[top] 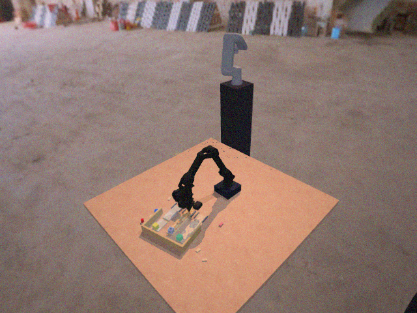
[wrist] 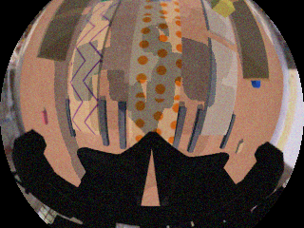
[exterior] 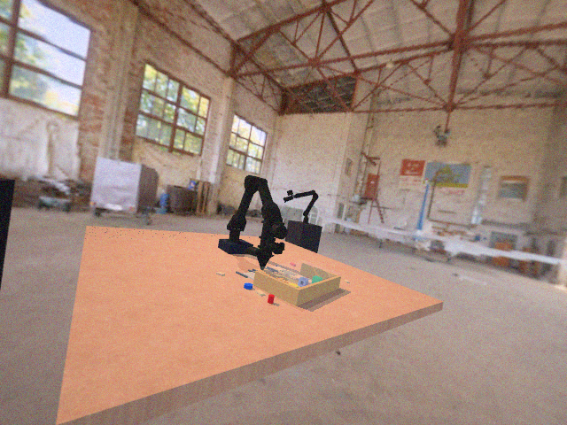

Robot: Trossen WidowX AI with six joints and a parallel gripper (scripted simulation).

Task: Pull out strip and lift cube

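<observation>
My gripper tip is 19 cm short of the pale blue labelled cube, 8 cm to the right of it and 2 cm below it.
</observation>
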